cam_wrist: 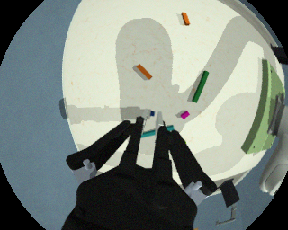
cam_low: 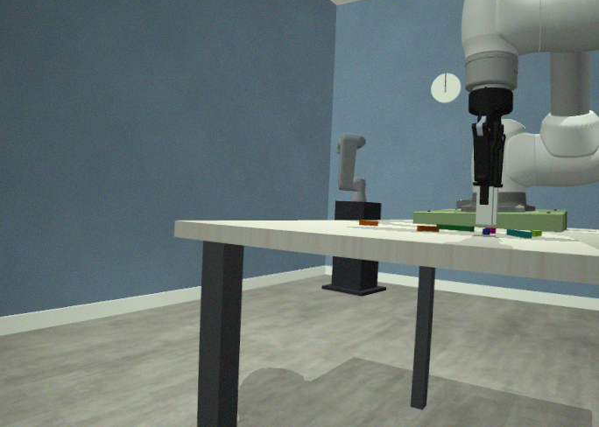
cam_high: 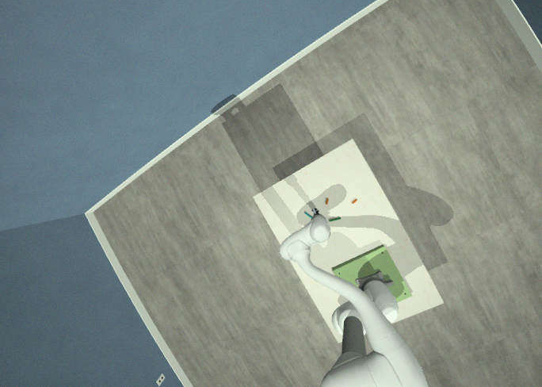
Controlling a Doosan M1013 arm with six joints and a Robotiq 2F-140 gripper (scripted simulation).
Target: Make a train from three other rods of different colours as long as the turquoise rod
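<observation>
Now: hand 50 mm above the small blue rod. The rest, counted from my hand: magenta rod (80 mm behind, 50 mm below, 10 mm to the right); then lime rod (90 mm behind, 70 mm to the left, 50 mm below); then turquoise rod (50 mm to the left, 50 mm below, 20 mm behind).
</observation>
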